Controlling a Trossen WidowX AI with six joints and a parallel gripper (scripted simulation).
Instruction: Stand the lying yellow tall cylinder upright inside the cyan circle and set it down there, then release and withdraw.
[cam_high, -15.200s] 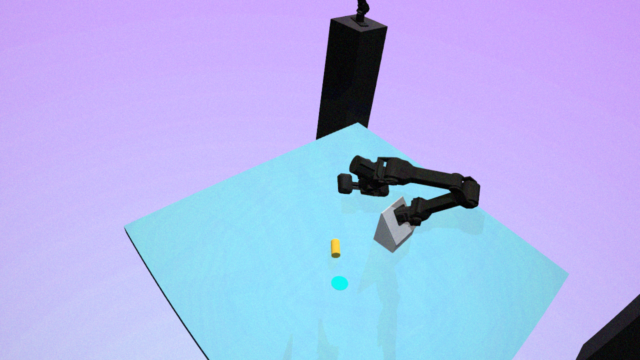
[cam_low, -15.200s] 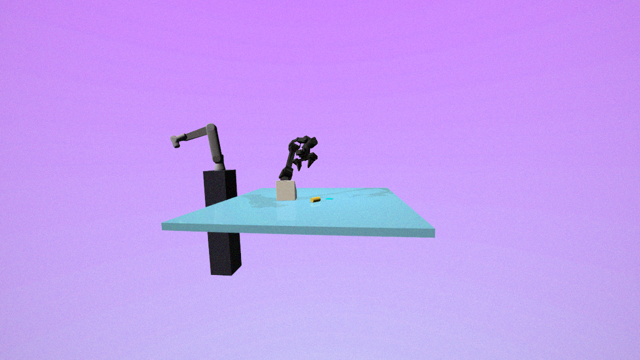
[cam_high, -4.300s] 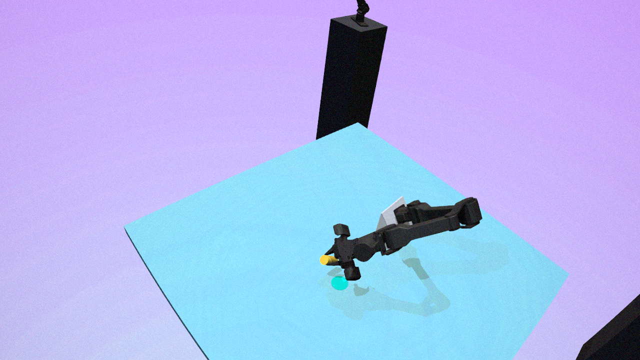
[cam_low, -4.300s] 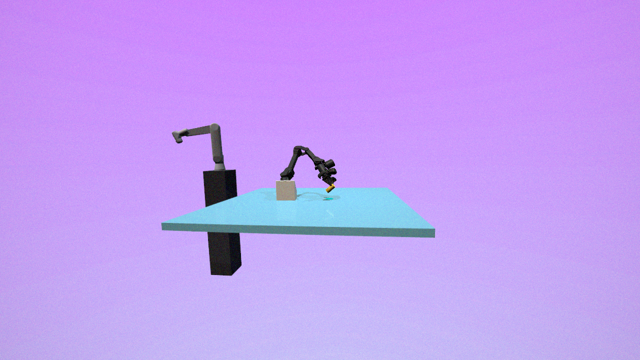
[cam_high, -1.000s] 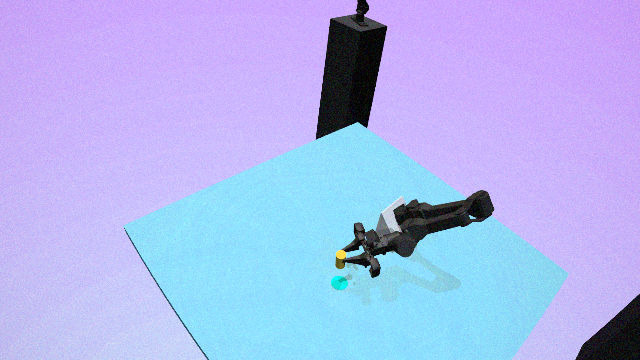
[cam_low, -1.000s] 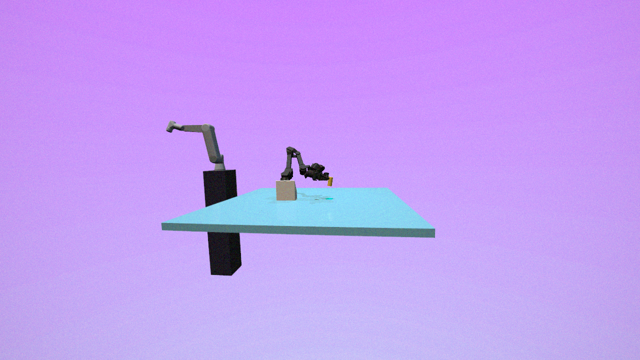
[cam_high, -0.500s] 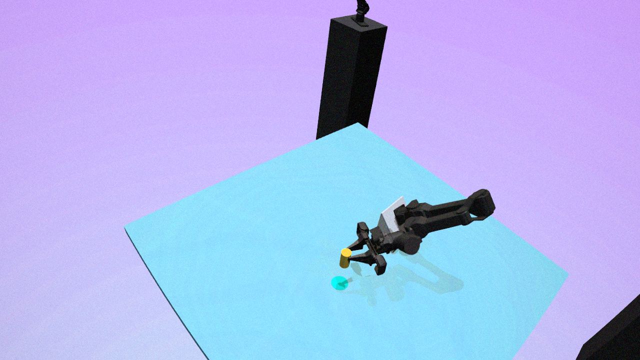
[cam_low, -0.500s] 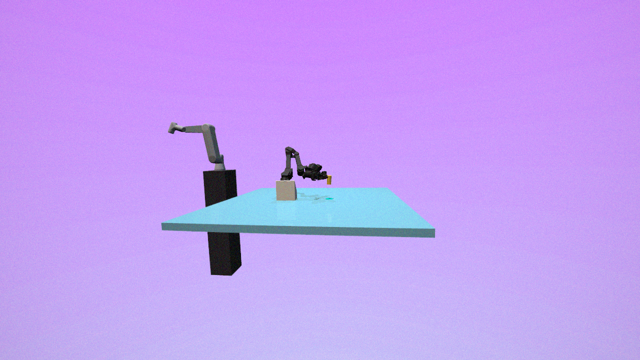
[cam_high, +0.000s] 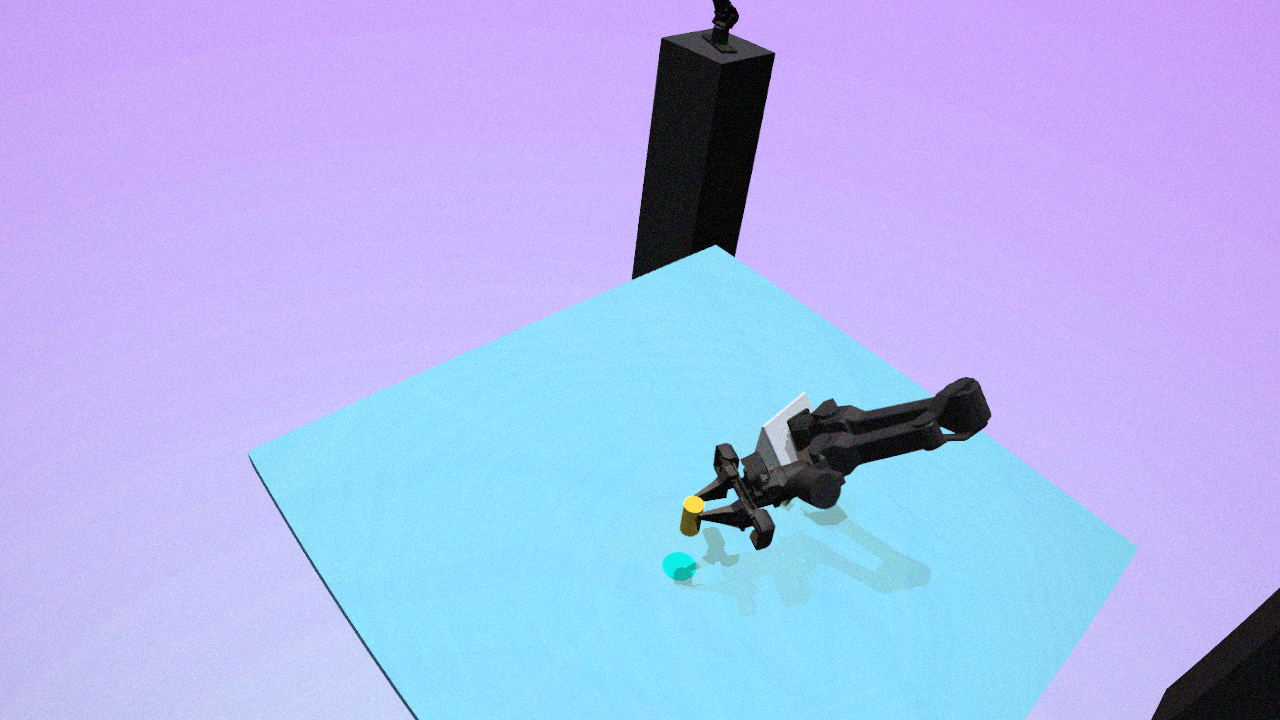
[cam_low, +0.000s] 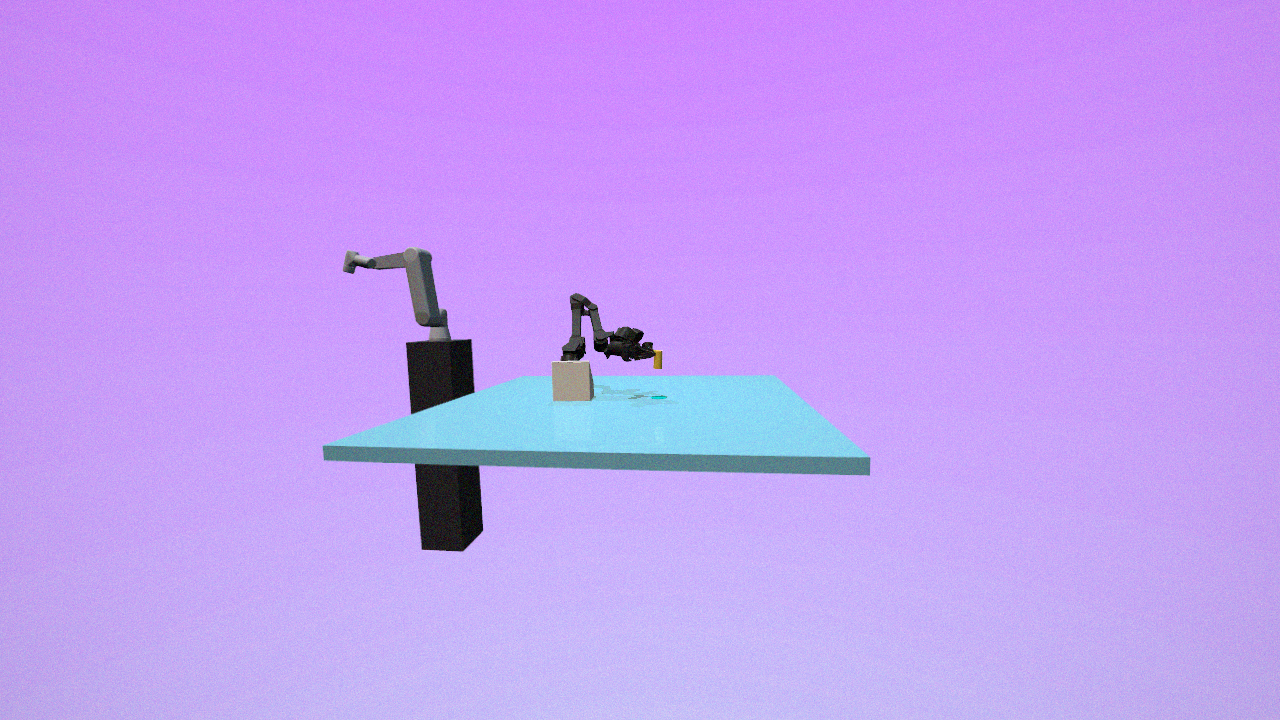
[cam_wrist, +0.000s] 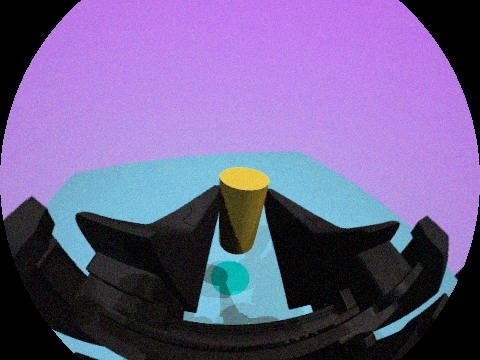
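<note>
Right now my gripper tip is 160 mm above the cyan circle. The rest, counted from my gripper tip: yellow cylinder: 20 mm below.
</note>
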